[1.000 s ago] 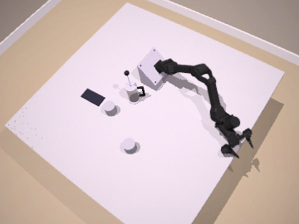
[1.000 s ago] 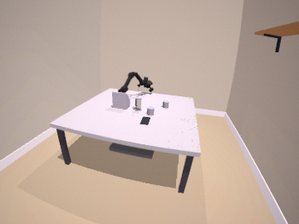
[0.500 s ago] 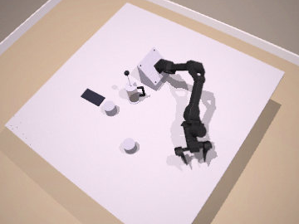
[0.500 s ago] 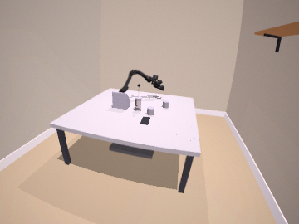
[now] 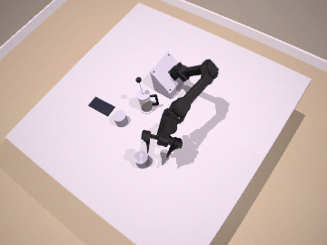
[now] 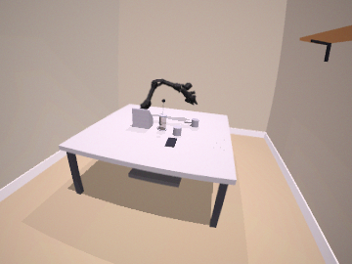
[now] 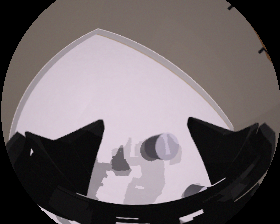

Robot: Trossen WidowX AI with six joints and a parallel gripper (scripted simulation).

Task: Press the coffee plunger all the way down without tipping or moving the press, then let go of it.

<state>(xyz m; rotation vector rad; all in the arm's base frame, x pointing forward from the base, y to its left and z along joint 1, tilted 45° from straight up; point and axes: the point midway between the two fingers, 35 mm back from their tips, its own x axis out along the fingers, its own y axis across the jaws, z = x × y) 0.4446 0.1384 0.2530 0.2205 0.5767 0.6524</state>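
Now: the coffee press 30 cm to the right of my gripper tip, 25 cm behind it and 6 cm below it.
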